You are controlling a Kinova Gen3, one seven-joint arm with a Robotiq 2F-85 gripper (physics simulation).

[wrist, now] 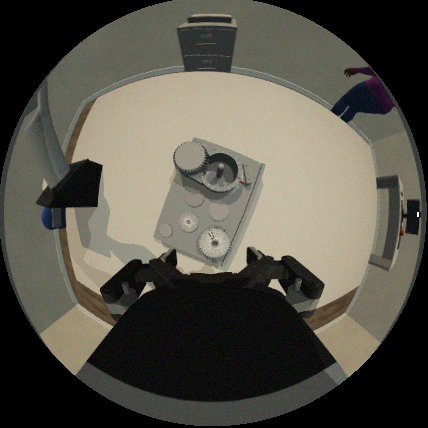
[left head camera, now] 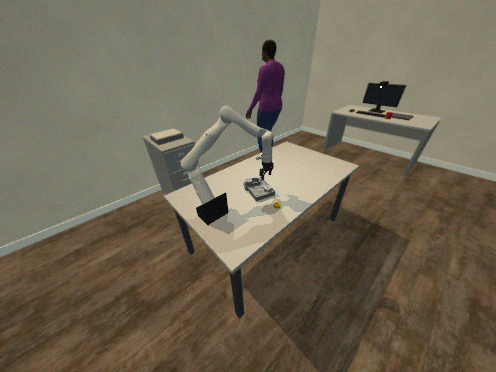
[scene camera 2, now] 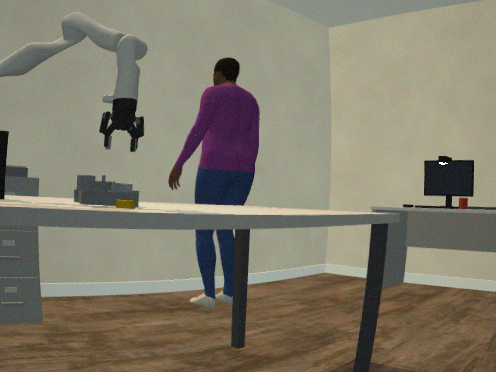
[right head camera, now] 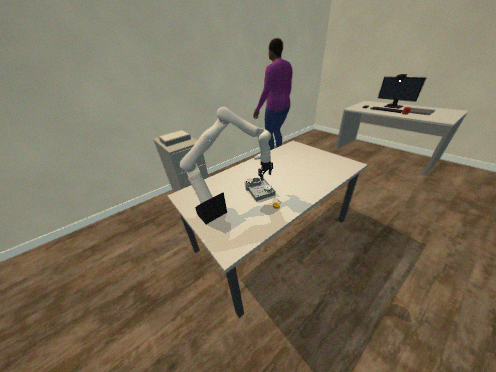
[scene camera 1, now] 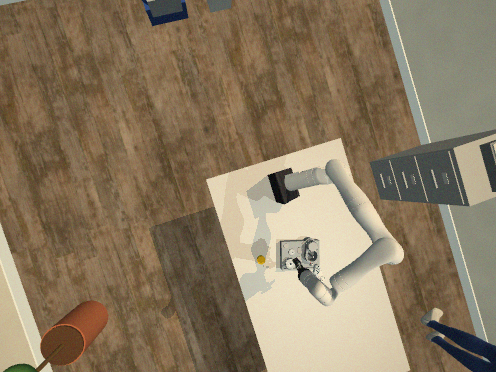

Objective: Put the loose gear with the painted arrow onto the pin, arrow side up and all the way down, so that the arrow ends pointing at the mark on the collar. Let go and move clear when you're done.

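Frame: origin at the arm's base, x ahead, y left, z up, level; centimetres.
Seen in the pictures: gripper, between the fingertips: (wrist: 211, 255) (left head camera: 266, 177) (scene camera 2: 120, 150) (right head camera: 266, 177) (scene camera 1: 297, 267); arm's base, origin of its link: (wrist: 59, 177) (left head camera: 208, 201) (right head camera: 207, 200) (scene camera 1: 289, 183).
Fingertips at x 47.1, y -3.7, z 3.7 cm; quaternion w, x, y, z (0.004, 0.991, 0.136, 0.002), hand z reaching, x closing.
Pixels of each thing's top centre, then the offset from my fingertips to it. "*": a spot on its surface instead.
- loose gear, centre of its top: (wrist: 214, 243) (scene camera 2: 122, 183) (scene camera 1: 290, 263) dx +0.9, dy -0.9, dz -9.3 cm
- grey base board, centre of its top: (wrist: 203, 196) (scene camera 2: 103, 173) (scene camera 1: 303, 256) (right head camera: 258, 181) (left head camera: 257, 181) dx -3.1, dy +6.9, dz -6.6 cm
- pin, centre of its top: (wrist: 220, 165) dx -1.5, dy +12.7, dz -6.6 cm
- round collar, a spot on its surface: (wrist: 220, 189) * dx -0.5, dy +9.0, dz -8.8 cm
- small red mark, a spot on its surface: (wrist: 242, 183) * dx +3.8, dy +11.8, dz -11.6 cm
- large grey gear, a spot on its surface: (wrist: 190, 156) * dx -7.1, dy +13.3, dz -7.2 cm
- small gear, a spot on its surface: (wrist: 189, 222) * dx -4.9, dy +1.4, dz -11.7 cm
- yellow disc, centre of its top: (scene camera 2: 125, 200) (scene camera 1: 261, 260) (left head camera: 277, 204) dx -3.1, dy -17.5, dz -13.6 cm
The loose gear (wrist: 223, 244) (scene camera 1: 289, 264), pale and toothed, lies flat on the near end of the grey base board (wrist: 241, 201) (scene camera 2: 107, 198). A small dark painted mark shows on its upper face in the wrist view. The pin (wrist: 221, 168) stands bare inside the round collar (wrist: 220, 189) at the board's other end. A small red mark (wrist: 242, 183) shows at the collar's right side. My gripper (wrist: 211, 255) (scene camera 2: 120, 149) is open and empty, pointing down, high above the board near the loose gear's end. The exact arrow direction is too small to tell.
A large grey gear (wrist: 190, 156) stands beside the collar, and a small gear (wrist: 189, 222) sits on the board. A yellow disc (left head camera: 277, 205) (scene camera 1: 261, 259) lies on the table beside the board. A black panel (left head camera: 213, 209) stands by the arm's base. A person (scene camera 2: 227, 130) stands behind the table.
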